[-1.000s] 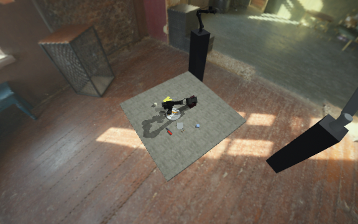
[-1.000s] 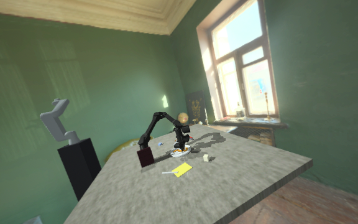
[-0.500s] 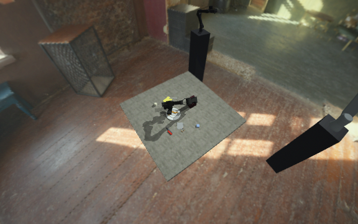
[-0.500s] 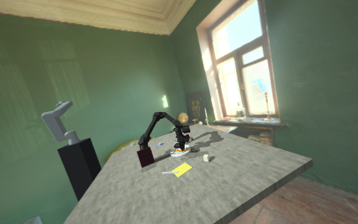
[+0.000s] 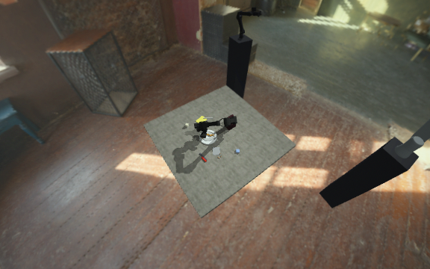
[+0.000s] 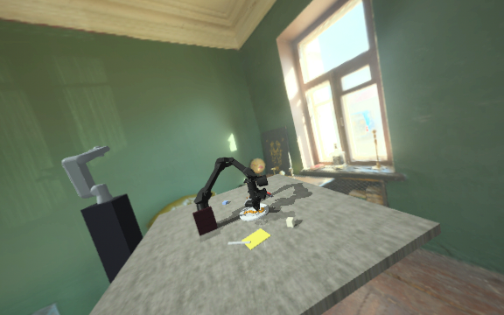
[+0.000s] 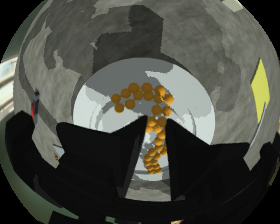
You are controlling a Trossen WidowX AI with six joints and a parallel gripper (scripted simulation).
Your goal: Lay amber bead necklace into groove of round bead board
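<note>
Now: the board 3 cm behind my gripper tip, 4 cm to the left of it and 2 cm below it. Also, from my gripper tip: grey square (2 cm behind, 24 cm to the left, 2 cm below); then small white cube (12 cm ahead, 23 cm to the right); then yellow card (7 cm behind, 23 cm to the right, 2 cm below).
</note>
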